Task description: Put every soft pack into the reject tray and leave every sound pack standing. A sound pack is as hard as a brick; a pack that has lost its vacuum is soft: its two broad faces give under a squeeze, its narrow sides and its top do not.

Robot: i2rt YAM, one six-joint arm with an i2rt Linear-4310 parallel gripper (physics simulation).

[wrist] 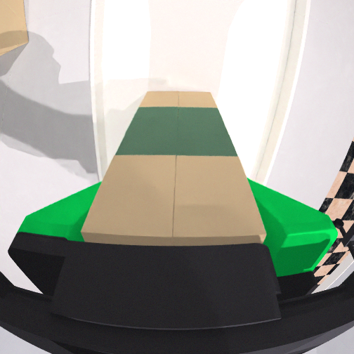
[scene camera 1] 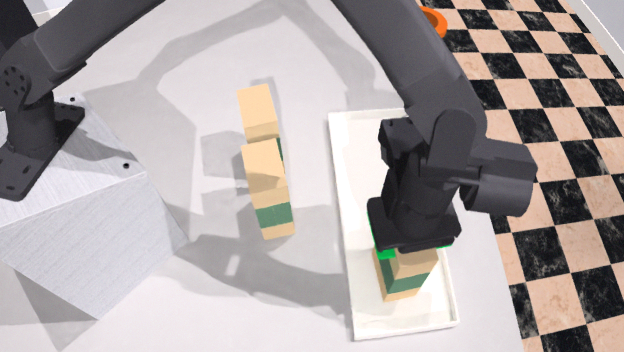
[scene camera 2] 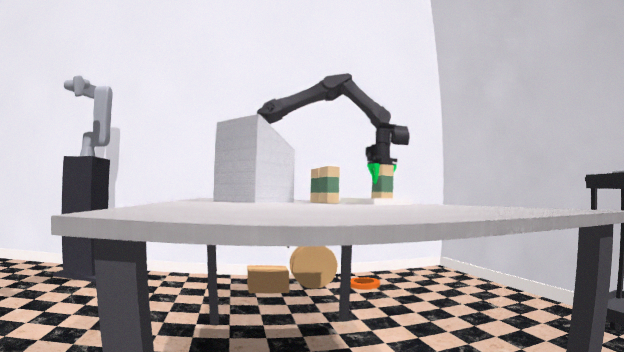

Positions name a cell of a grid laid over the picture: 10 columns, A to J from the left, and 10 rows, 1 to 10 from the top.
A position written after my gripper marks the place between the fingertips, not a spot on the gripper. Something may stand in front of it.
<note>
In view: my gripper (scene camera 1: G8), a white reject tray (scene camera 1: F5), a pack (scene camera 1: E4), a pack (scene camera 1: G8) and a pack (scene camera 1: E6).
The white reject tray is seen too in the wrist view (wrist: H2). My gripper is seen too in the wrist view (wrist: E5).
</note>
